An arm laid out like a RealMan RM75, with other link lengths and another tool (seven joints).
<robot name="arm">
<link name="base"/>
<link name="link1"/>
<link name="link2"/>
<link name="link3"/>
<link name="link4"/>
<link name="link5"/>
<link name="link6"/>
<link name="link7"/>
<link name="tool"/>
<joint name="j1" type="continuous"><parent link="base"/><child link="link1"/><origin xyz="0 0 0.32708"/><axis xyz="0 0 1"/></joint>
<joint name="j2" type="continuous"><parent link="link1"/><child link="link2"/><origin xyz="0 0 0" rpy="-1.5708 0 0"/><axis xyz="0 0 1"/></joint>
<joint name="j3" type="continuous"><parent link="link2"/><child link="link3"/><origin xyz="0 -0.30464 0" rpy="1.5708 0 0"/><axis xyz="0 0 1"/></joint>
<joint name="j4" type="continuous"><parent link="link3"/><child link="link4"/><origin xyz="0 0 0" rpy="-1.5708 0 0"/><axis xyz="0 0 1"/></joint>
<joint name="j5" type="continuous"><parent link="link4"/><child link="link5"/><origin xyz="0 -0.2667 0" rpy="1.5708 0 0"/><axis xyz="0 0 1"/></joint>
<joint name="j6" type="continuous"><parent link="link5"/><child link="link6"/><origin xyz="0 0 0" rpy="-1.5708 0 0"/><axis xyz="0 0 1"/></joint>
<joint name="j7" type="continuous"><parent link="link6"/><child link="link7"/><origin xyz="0 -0.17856 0" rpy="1.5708 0 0"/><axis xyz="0 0 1"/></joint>
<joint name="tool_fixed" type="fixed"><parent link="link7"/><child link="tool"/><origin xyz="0.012 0.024 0.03" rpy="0 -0.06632 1.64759"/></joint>
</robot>
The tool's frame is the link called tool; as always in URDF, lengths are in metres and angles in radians. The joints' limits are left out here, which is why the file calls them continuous.
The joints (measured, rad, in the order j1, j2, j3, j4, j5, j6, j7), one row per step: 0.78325 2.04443 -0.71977 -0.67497 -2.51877 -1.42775 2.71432; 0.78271 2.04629 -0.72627 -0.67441 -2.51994 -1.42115 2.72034; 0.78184 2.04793 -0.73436 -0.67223 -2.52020 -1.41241 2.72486; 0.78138 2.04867 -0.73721 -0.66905 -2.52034 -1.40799 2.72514; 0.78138 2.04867 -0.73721 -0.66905 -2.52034 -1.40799 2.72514; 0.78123 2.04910 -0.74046 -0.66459 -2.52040 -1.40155 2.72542; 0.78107 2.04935 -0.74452 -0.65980 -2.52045 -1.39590 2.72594; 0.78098 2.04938 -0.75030 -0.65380 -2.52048 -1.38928 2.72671; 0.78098 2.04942 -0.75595 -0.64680 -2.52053 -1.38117 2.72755; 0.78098 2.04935 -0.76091 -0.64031 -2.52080 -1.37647 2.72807; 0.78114 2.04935 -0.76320 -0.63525 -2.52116 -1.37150 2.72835
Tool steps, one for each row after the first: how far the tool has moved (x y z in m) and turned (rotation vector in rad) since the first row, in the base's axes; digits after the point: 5 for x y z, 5 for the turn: 0.00047 0.00011 -0.00173 0.00042 -0.00487 -0.00381; 0.00130 0.00019 -0.00385 0.00102 -0.01056 -0.00657; 0.00200 -0.00012 -0.00522 0.00046 -0.01247 -0.00781; 0.00200 -0.00012 -0.00522 0.00046 -0.01247 -0.00781; 0.00290 -0.00017 -0.00671 0.00084 -0.01510 -0.00928; 0.00382 -0.00046 -0.00829 -0.00012 -0.01796 -0.01082; 0.00497 -0.00089 -0.01021 -0.00196 -0.02198 -0.01243; 0.00630 -0.00122 -0.01230 -0.00306 -0.02619 -0.01463; 0.00741 -0.00207 -0.01421 -0.00658 -0.02930 -0.01661; 0.00832 -0.00233 -0.01551 -0.00721 -0.03133 -0.01858
